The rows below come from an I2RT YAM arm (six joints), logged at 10 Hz.
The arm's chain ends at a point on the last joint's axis. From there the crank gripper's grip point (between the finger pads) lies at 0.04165 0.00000 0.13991 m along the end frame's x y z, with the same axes.
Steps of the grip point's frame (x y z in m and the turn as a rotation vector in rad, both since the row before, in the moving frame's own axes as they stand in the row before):
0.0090 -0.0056 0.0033 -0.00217 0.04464 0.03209
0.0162 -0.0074 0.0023 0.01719 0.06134 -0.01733
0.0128 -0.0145 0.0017 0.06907 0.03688 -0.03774
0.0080 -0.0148 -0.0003 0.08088 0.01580 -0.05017
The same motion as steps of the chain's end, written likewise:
0.0028 -0.0073 0.0053 -0.00217 0.04464 0.03209
0.0077 -0.0042 0.0051 0.01719 0.06134 -0.01733
0.0079 -0.0032 0.0037 0.06907 0.03688 -0.03774
0.0061 -0.0014 0.0009 0.08088 0.01580 -0.05017

